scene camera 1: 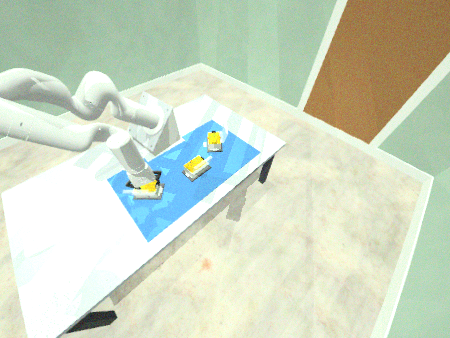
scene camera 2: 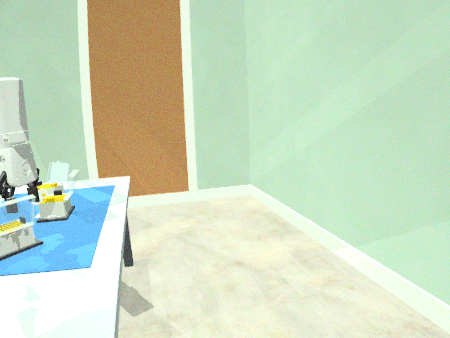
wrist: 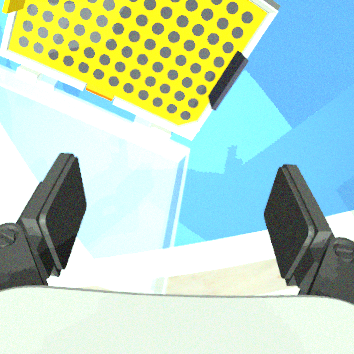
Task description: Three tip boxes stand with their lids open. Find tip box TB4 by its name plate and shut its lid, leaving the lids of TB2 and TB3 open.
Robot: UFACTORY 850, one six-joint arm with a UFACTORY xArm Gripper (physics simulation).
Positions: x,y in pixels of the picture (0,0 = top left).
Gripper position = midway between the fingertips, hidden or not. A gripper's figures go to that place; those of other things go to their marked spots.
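Scene:
The gripper [wrist: 176,184] sits 0.12 m from the lens, while a tip box TB4 [wrist: 159,124] stands 0.16 m from the lens.

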